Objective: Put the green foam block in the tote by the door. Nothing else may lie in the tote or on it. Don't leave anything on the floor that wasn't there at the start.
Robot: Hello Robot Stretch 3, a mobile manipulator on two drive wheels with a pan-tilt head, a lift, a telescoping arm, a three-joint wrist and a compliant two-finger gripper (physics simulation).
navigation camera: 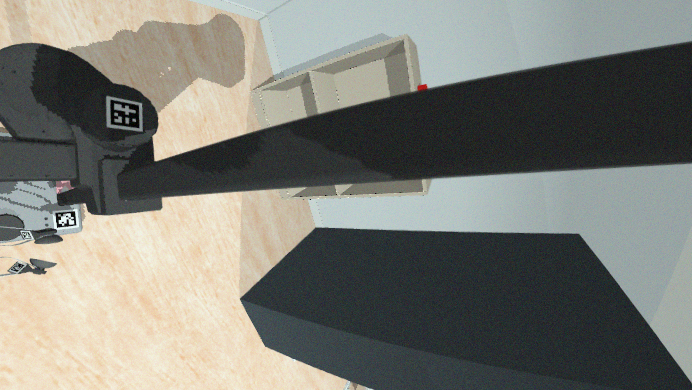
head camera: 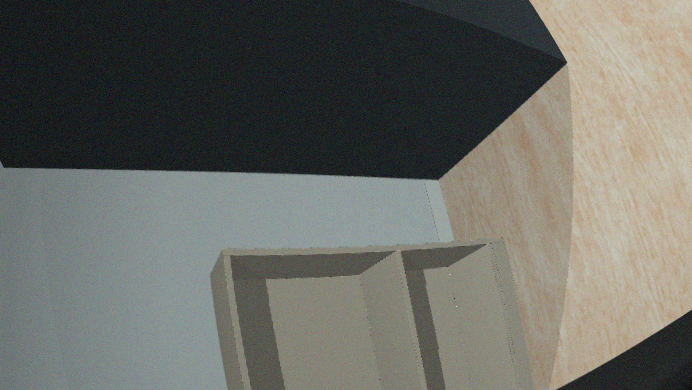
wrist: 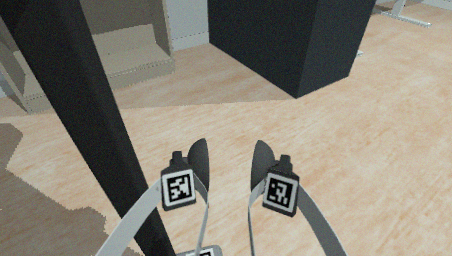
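Pixels of known places: gripper, fingertip midpoint: (navigation camera: 57,251); robot's base at its link origin: (navigation camera: 6,223).
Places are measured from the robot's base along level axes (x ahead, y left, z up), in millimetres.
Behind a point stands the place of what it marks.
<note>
My gripper (navigation camera: 46,251) {x 42, y 72, z 560 mm} (wrist: 231,158) {x 42, y 72, z 560 mm} is open, with bare floor showing between its two dark fingertips in the wrist view. It is above the wooden floor, in front of a beige shelf unit and a large dark box-shaped piece of furniture. The green foam block does not show in the head, navigation or wrist view. The tote by the door does not show in these views either.
The beige shelf unit (head camera: 220,300) {x -132, y 1389, z 1060 mm} (navigation camera: 414,60) {x -674, y 1194, z 1060 mm} (wrist: 145,72) stands against the wall beside the dark furniture (head camera: 250,90) {x 469, y 1259, z 989 mm} (navigation camera: 425,290) {x 503, y 1162, z 1059 mm} (wrist: 265,40). A small red thing (navigation camera: 422,88) {x -527, y 1216, z 1084 mm} shows at the shelf unit's edge. My dark mast (navigation camera: 450,125) {x -70, y 116, z 1241 mm} (wrist: 80,100) crosses two views. A white leg (wrist: 407,19) stands beyond the furniture.
</note>
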